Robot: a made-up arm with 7 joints.
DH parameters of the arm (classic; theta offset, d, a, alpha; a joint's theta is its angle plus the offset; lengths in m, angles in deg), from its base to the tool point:
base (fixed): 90 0.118 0 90
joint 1: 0 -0.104 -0.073 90
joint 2: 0 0.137 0.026 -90
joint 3: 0 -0.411 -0.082 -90
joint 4: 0 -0.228 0.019 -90
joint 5: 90 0.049 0.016 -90
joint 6: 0 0.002 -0.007 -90
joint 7: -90 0.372 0.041 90
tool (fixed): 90 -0.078 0 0
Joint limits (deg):
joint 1: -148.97..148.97
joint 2: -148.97..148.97
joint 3: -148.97..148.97
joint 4: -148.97..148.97
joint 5: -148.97..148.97
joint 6: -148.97..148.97
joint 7: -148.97..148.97
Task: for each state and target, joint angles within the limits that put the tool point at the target. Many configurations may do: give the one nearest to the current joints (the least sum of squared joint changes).
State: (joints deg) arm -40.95 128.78 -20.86 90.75 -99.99 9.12 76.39
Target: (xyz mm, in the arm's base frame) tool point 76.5 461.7 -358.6
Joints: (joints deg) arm -14.93 98.10 -28.03 110.07 -96.64 -11.43 72.91
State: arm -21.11 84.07 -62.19 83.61 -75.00 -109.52 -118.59
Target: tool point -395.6 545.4 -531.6
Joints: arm -15.35 89.13 -28.72 72.98 -63.44 -113.61 -116.42
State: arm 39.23 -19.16 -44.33 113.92 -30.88 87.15 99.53
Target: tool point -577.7 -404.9 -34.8
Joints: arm 26.24 -32.76 -41.12 110.42 16.67 87.95 102.84
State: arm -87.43 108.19 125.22 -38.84 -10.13 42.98 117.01
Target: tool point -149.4 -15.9 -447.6
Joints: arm -55.42 82.78 117.15 -51.11 -41.32 79.86 126.99
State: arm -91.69 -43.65 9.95 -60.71 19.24 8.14 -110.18
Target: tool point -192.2 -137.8 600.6
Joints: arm -98.55 -29.97 5.52 -62.29 17.84 19.60 -110.81
